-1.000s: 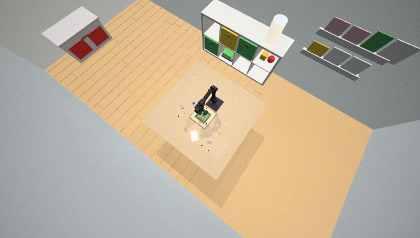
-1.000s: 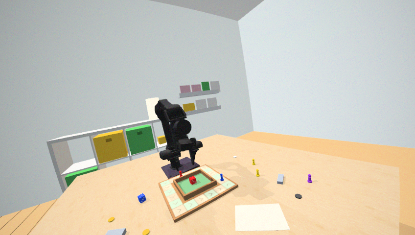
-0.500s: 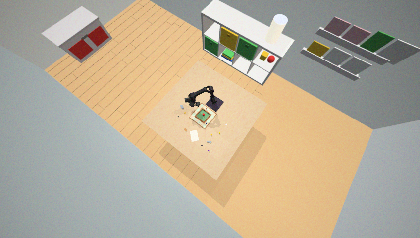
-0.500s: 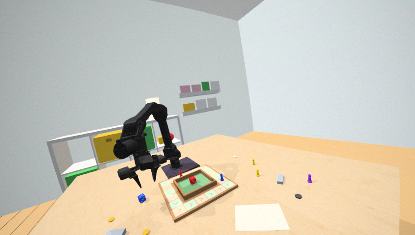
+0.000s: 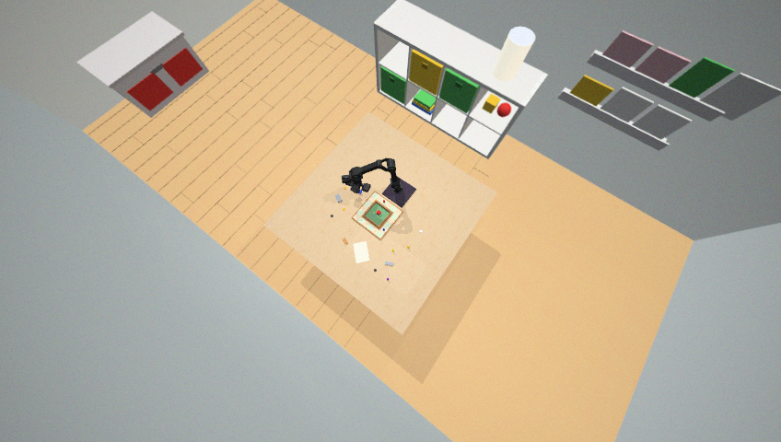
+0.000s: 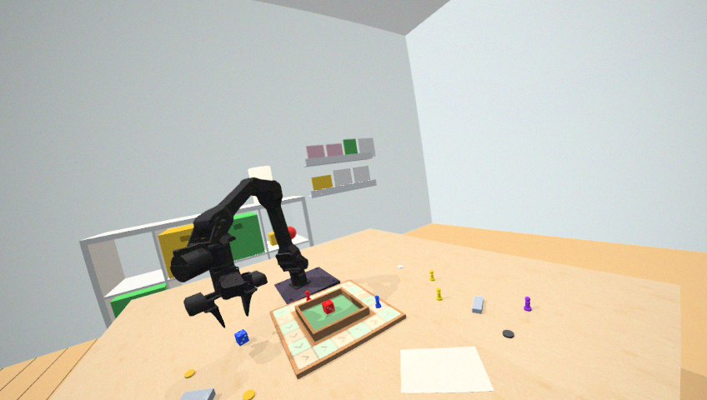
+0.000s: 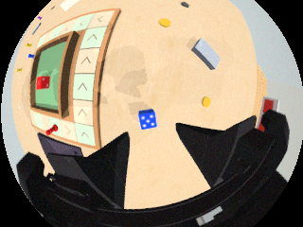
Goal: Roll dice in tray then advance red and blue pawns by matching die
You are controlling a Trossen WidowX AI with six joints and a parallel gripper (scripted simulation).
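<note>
The red pawn lies 1 cm behind my gripper tip, 21 cm to the left of it and 3 cm below it. Also, from my gripper tip: green tray (11 cm ahead, 21 cm to the left, 5 cm below); white sheet (42 cm ahead, 24 cm to the left, 6 cm below); blue pawn (20 cm ahead, 31 cm to the left, 3 cm below).
</note>
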